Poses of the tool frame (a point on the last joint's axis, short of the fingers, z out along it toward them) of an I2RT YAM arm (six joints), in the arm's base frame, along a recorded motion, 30 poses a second.
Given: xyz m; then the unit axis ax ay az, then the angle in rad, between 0 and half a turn.
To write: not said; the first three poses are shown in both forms.
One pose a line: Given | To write
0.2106 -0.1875 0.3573 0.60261 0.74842 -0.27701 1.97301 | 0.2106 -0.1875 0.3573 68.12 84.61 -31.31
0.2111 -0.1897 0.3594 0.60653 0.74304 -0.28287 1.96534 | 0.2111 -0.1897 0.3594 68.30 83.67 -31.85
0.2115 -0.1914 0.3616 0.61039 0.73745 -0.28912 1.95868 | 0.2115 -0.1914 0.3616 68.50 82.76 -32.45
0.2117 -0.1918 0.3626 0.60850 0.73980 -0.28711 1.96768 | 0.2117 -0.1918 0.3626 68.60 83.40 -32.37
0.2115 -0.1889 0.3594 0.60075 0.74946 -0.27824 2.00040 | 0.2115 -0.1889 0.3594 68.85 85.90 -31.89
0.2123 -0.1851 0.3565 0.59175 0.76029 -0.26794 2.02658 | 0.2123 -0.1851 0.3565 68.71 88.28 -31.11
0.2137 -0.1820 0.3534 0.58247 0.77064 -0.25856 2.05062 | 0.2137 -0.1820 0.3534 68.44 90.54 -30.38
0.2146 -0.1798 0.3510 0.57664 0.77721 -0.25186 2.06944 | 0.2146 -0.1798 0.3510 68.37 92.15 -29.86
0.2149 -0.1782 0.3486 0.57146 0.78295 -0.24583 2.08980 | 0.2149 -0.1782 0.3486 68.42 93.75 -29.43
